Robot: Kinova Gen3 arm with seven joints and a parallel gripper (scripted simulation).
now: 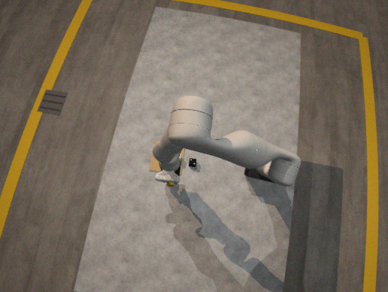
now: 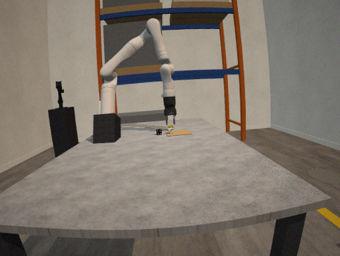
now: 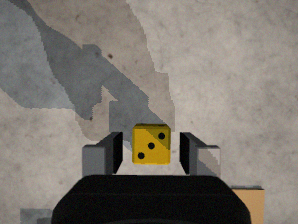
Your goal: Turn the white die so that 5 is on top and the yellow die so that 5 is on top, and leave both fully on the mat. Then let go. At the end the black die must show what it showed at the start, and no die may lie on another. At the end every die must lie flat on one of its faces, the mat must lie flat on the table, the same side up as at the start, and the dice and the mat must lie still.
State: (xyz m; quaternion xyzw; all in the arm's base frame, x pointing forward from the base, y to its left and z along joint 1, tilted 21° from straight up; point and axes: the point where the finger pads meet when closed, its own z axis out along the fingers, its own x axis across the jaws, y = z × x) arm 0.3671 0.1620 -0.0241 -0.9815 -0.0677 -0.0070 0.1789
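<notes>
The yellow die lies 4 cm below my hand. Also, from my hand: white die 11 cm to the right, 4 cm below; then tan mat 5 cm ahead, 11 cm to the right, 5 cm below; then black die 7 cm behind, 11 cm to the right, 4 cm below.
</notes>
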